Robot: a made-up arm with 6 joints.
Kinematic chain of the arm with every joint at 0, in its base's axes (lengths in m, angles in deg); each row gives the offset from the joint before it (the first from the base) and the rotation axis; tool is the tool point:
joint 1: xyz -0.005 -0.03 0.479 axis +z
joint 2: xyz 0.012 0 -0.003 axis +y
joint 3: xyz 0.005 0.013 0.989 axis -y
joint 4: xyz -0.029 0.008 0 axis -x
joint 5: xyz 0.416 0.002 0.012 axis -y
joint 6: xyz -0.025 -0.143 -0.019 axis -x
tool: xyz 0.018 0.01 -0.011
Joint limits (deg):
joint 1: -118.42..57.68
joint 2: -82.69..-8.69
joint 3: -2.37..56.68
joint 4: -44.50..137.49
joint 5: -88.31..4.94
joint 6: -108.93..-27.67
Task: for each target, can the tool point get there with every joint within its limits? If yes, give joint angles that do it. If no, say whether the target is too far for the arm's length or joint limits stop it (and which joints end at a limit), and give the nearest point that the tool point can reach.
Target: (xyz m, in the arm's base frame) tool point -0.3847 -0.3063 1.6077
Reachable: yes | joints 33.64 -39.09 11.87 67.21 -60.08 -50.26
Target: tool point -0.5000 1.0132 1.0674
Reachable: yes | joints -60.13 -74.60 32.38 117.12 -66.38 -67.70
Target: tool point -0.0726 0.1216 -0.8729
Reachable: no: joint limits stop it (at a limit: joint 2, joint 3, joint 4, joint 6) | nearest point -0.3406 0.7225 0.9508 | short by 1.939 m
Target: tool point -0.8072 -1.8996 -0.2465
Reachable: no: too far | nearest point -0.7119 -1.1714 0.7555 | short by 1.242 m
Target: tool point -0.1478 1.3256 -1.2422
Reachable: no: too far | nearest point -0.1440 1.2894 0.7455 | short by 1.988 m
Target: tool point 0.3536 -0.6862 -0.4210
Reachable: no: joint limits stop it (at a limit: joint 1, joint 2, joint 3, joint 4, joint 6) | nearest point -0.3822 -0.7699 0.9499 | short by 1.558 m
